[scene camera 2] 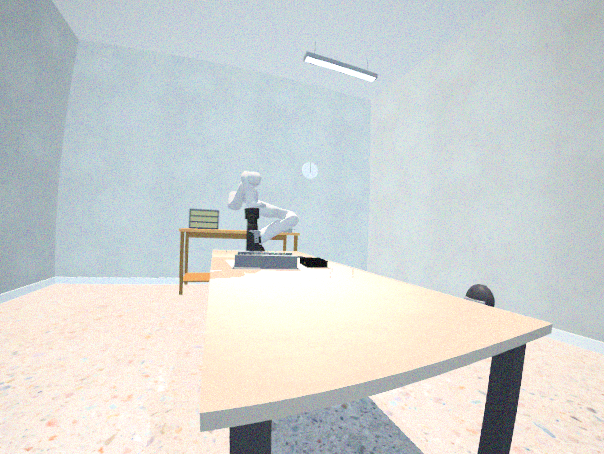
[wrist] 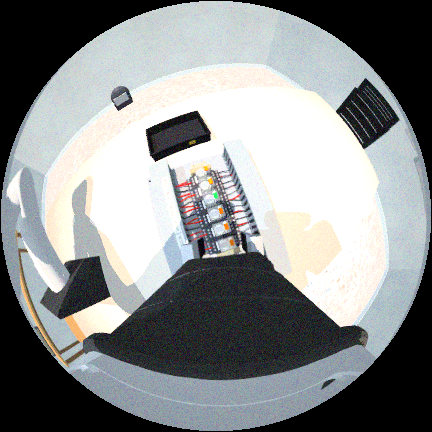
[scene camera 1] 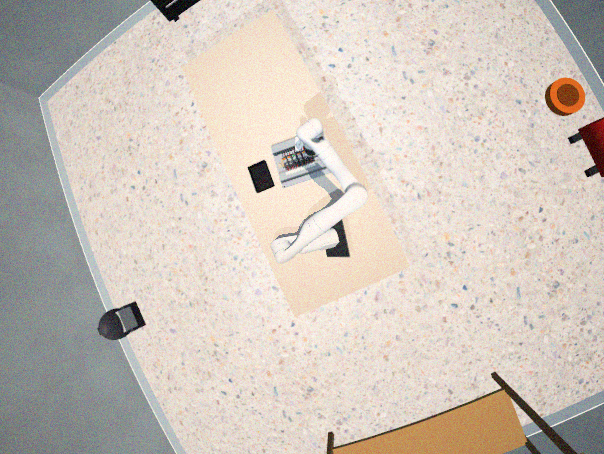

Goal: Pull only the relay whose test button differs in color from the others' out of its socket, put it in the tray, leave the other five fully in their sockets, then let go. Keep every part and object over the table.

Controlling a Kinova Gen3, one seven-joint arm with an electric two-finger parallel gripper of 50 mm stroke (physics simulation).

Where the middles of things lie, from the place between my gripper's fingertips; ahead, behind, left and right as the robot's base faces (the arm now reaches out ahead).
I see the grey panel box (wrist: 181, 172) 11 cm below my hand, 4 cm to the left of it and 2 cm ahead of it.
